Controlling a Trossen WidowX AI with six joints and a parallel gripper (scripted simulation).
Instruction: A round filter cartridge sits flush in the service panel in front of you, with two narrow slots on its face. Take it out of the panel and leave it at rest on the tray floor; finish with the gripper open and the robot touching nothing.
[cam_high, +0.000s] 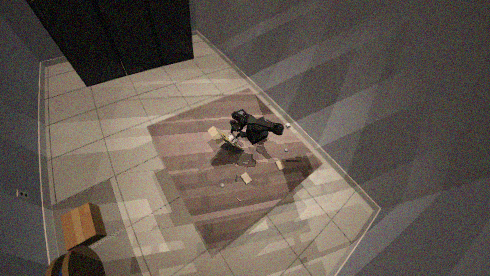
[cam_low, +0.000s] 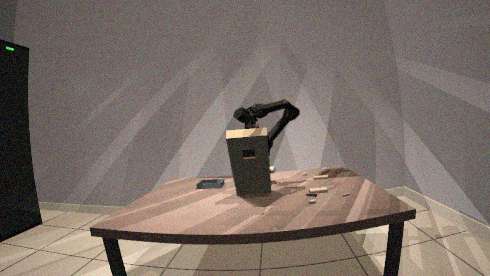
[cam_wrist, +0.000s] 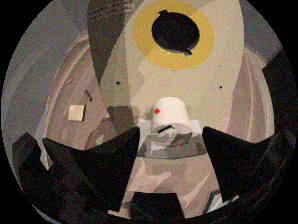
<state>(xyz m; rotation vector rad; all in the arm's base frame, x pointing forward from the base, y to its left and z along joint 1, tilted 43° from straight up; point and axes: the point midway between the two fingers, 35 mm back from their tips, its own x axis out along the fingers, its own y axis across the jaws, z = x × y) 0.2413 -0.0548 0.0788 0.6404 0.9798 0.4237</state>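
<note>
The round filter cartridge lies 1 cm ahead of my gripper tip and 2 cm below it. From my gripper tip the other things lie so: service panel box (5 cm ahead, 4 cm below); grey tray (31 cm behind, 30 cm to the right, 21 cm below).
</note>
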